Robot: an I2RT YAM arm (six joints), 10 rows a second.
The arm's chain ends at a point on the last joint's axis. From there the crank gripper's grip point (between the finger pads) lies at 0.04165 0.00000 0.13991 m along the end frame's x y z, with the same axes.
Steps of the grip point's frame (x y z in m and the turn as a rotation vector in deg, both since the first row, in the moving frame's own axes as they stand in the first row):
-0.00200 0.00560 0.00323 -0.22 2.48 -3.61
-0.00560 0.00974 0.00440 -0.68 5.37 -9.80
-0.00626 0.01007 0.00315 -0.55 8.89 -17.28
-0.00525 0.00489 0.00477 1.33 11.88 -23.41
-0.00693 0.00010 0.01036 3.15 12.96 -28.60
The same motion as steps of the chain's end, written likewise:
-0.00795 0.00788 0.00516 -0.22 2.48 -3.61
-0.01798 0.01631 0.00886 -0.68 5.37 -9.80
-0.02538 0.02435 0.01110 -0.55 8.89 -17.28
-0.02831 0.03018 0.01629 1.33 11.88 -23.41
-0.02903 0.03461 0.02356 3.15 12.96 -28.60

